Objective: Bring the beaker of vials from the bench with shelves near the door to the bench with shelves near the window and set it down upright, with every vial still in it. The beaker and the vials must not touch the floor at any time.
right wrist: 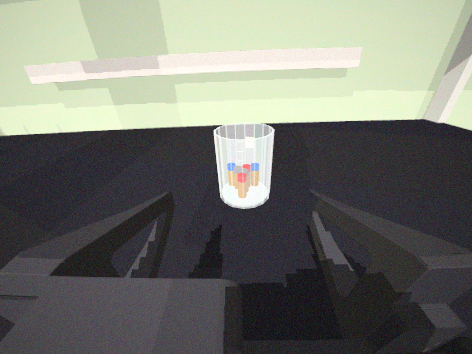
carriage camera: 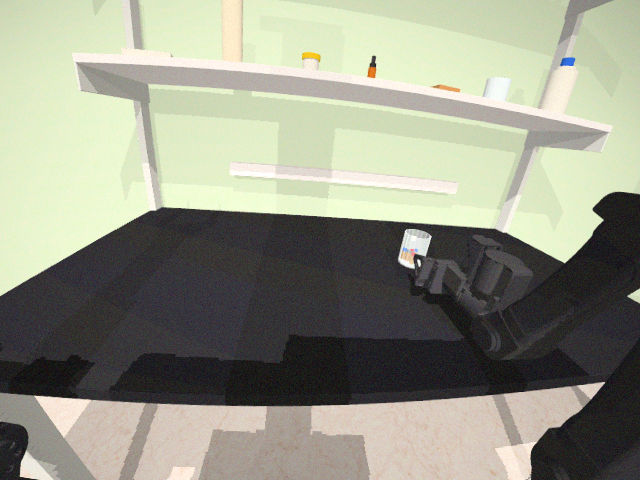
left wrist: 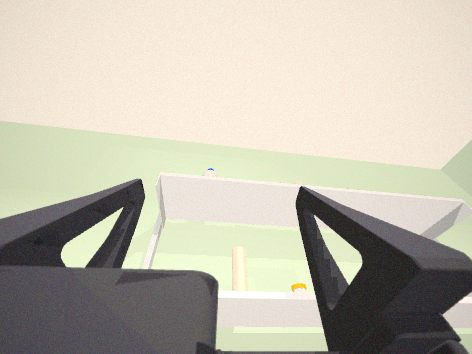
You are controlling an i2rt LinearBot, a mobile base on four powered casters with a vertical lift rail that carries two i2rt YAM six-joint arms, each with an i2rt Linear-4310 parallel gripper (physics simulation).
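The clear beaker point(carriage camera: 414, 242) point(right wrist: 244, 150) stands upright on the black bench top point(carriage camera: 206, 289) point(right wrist: 100, 165), right of the middle in the carriage view. Several vials point(carriage camera: 409, 253) point(right wrist: 242, 184) with blue, red and grey caps stand inside it. My right gripper point(carriage camera: 445, 252) point(right wrist: 238, 197) is open and low over the bench. In the right wrist view the beaker is centred between the fingertips and a little beyond them. In the carriage view one finger overlaps the beaker's lower right side; I cannot tell whether they touch. My left gripper point(left wrist: 222, 191) is open and empty, facing the shelves and ceiling.
A shelf point(carriage camera: 310, 80) above the bench holds a yellow-lidded jar point(carriage camera: 310, 60), an orange dropper bottle point(carriage camera: 371, 69), a white cylinder point(carriage camera: 497, 88) and a blue-capped bottle point(carriage camera: 560, 88). A pale rail point(carriage camera: 341, 177) point(right wrist: 200, 61) runs along the wall. Shelf posts point(carriage camera: 519, 180) stand at both sides.
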